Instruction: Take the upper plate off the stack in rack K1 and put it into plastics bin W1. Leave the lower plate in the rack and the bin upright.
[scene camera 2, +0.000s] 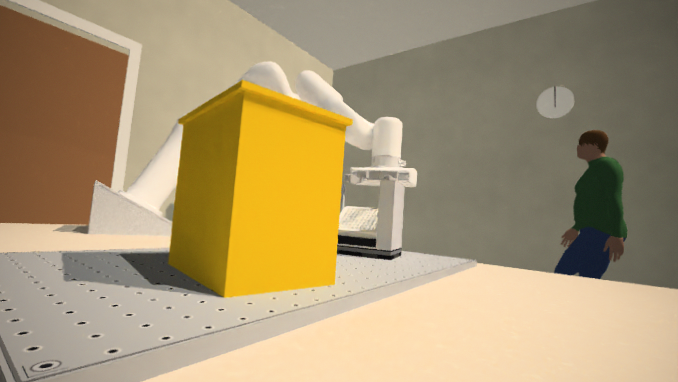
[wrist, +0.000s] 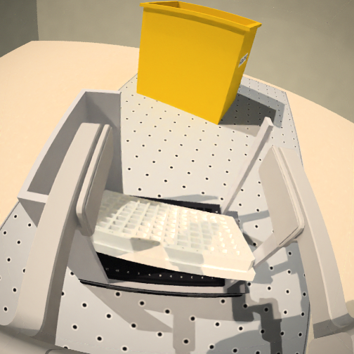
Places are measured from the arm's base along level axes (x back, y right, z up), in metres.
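Where they show: end effector, tool point: (scene camera 2: 369, 180); arm's base, origin of the base link: (scene camera 2: 139, 204).
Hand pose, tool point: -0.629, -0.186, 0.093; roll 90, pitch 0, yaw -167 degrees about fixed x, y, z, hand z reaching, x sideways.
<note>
Each offset is from my tool point to the centre of the thing, as dx, dy, dz. Level surfaces: height alone.
A cream-white plate {-0.010, +0.027, -0.091} (scene camera 2: 359, 220) (wrist: 175, 230) with many wells lies tilted and skewed above a black plate {-0.015, +0.035, -0.130} (scene camera 2: 357, 241) (wrist: 165, 275) in rack K1 {-0.005, +0.037, -0.084} (scene camera 2: 391, 215) (wrist: 112, 112). The rack has a tall grey wall and thin posts; its label does not show. My gripper (wrist: 187, 155) is shut to its narrowest, which still leaves a wide gap, with nothing held. In the wrist view its fingers appear on both sides of the white plate; in the scene view the rack and bin hide them. The yellow plastics bin W1 {-0.047, +0.359, -0.067} (scene camera 2: 280, 200) (wrist: 180, 65) stands upright.
The rack and bin stand on a grey perforated board {dz -0.156} (scene camera 2: 165, 320) (wrist: 165, 150) on a beige table {dz -0.169} (scene camera 2: 475, 330) (wrist: 30, 80). The bin blocks part of the arm in the scene view. A person in green (scene camera 2: 600, 195) is in the background at the right.
</note>
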